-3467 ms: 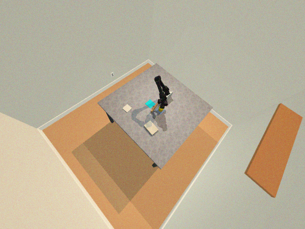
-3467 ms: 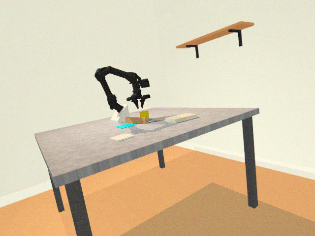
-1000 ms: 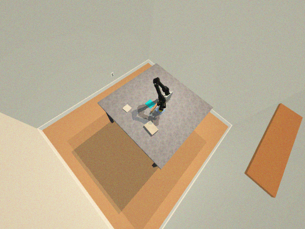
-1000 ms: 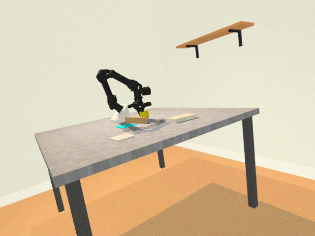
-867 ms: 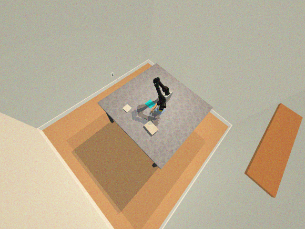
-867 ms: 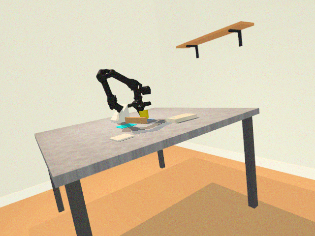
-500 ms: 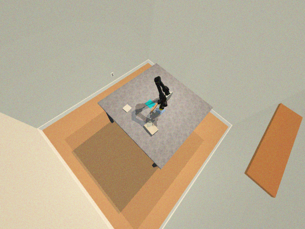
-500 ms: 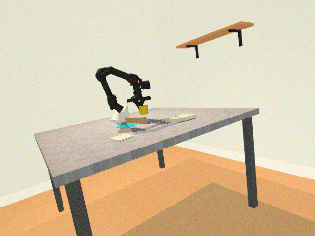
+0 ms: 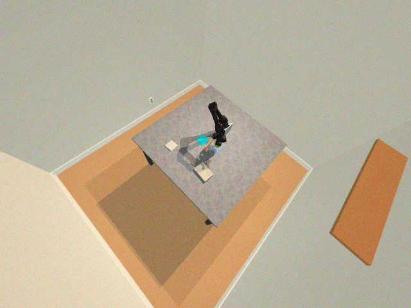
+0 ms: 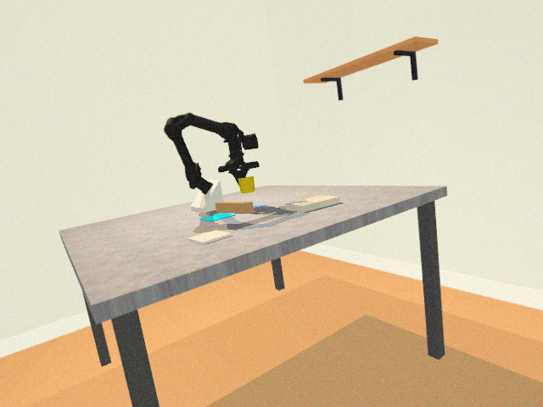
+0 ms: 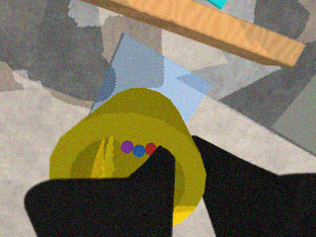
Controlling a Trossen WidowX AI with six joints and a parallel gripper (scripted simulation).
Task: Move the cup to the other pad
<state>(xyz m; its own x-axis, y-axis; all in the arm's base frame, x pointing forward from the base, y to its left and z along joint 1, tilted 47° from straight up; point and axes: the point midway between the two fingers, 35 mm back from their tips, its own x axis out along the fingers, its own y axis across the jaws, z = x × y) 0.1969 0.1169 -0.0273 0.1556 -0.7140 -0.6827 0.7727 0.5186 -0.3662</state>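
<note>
The cyan pad is 90 mm ahead of my gripper tip, 160 mm to the right of it and 110 mm below it. Also, from my gripper tip: light blue pad (20 mm ahead, 20 mm to the left, 110 mm below); then blue marble (10 mm ahead, 30 mm to the left, 20 mm below); then purple marble (20 mm ahead, 40 mm to the left, 20 mm below).
</note>
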